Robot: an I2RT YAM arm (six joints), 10 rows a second.
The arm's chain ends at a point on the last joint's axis. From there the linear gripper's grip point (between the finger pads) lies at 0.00 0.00 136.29 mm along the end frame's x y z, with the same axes.
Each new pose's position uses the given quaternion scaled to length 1; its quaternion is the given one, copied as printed.
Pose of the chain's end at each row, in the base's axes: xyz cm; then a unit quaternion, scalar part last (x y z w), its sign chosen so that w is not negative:
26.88, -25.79, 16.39, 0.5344, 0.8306, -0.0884, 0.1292
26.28, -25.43, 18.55, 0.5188, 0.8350, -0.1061, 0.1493
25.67, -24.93, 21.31, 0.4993, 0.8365, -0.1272, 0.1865
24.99, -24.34, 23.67, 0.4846, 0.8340, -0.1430, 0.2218
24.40, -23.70, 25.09, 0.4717, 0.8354, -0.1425, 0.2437
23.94, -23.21, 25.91, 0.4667, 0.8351, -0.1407, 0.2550
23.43, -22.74, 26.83, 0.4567, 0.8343, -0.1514, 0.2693
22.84, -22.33, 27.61, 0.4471, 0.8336, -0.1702, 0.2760
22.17, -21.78, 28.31, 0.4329, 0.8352, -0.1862, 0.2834
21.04, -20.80, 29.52, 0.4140, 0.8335, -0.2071, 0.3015
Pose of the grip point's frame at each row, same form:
28.52, -29.67, 3.43, 0.5344, 0.8306, -0.0884, 0.1292
28.18, -29.96, 5.84, 0.5188, 0.8350, -0.1061, 0.1493
28.19, -30.37, 9.07, 0.4993, 0.8365, -0.1272, 0.1865
28.14, -30.52, 11.94, 0.4846, 0.8340, -0.1430, 0.2218
28.12, -30.08, 13.63, 0.4717, 0.8354, -0.1425, 0.2437
27.95, -29.66, 14.59, 0.4667, 0.8351, -0.1407, 0.2550
27.67, -29.53, 15.80, 0.4567, 0.8343, -0.1514, 0.2693
27.04, -29.56, 16.85, 0.4471, 0.8336, -0.1702, 0.2760
26.42, -29.36, 17.82, 0.4329, 0.8352, -0.1862, 0.2834
25.55, -28.91, 19.54, 0.4140, 0.8335, -0.2071, 0.3015

